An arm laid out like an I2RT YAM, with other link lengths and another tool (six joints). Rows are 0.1 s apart.
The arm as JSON. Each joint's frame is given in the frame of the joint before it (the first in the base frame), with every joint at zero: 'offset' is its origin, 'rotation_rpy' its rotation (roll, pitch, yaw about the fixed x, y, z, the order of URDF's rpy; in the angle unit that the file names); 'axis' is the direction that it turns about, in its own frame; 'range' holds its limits. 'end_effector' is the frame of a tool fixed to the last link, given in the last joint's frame.
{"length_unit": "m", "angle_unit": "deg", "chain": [
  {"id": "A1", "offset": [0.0, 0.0, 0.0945], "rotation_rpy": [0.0, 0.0, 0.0], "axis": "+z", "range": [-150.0, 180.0]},
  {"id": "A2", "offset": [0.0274, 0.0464, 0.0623], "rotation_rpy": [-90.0, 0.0, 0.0], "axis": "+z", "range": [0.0, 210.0]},
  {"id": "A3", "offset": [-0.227, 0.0, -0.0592], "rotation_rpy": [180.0, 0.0, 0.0], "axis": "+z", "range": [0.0, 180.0]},
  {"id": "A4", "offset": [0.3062, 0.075, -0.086], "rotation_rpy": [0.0, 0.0, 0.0], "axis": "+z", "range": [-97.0, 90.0]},
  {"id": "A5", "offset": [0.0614, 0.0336, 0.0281], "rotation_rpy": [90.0, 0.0, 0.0], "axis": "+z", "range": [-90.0, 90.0]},
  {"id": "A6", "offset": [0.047, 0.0, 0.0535], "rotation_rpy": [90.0, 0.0, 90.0], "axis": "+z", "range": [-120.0, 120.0]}
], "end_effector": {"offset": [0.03, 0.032, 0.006], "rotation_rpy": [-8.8, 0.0, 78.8]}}
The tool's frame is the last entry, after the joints.
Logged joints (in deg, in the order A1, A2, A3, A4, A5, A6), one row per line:
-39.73, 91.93, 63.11, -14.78, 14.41, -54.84
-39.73, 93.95, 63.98, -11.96, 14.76, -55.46
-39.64, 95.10, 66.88, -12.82, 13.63, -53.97
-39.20, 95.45, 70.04, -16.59, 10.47, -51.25
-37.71, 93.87, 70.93, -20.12, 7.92, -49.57
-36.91, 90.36, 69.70, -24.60, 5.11, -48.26
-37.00, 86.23, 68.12, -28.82, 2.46, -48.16
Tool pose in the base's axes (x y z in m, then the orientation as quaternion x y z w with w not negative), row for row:
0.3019, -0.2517, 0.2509, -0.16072, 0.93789, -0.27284, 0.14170
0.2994, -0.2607, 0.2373, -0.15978, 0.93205, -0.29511, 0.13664
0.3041, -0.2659, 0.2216, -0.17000, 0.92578, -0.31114, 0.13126
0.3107, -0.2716, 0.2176, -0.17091, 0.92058, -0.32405, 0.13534
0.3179, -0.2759, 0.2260, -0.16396, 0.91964, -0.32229, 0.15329
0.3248, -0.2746, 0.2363, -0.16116, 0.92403, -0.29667, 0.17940
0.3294, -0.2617, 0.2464, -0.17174, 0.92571, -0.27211, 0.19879
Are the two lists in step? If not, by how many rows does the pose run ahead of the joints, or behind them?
The pose runs 2 rows behind the joints: the pose in row i belongs to the joints in row i - 2.
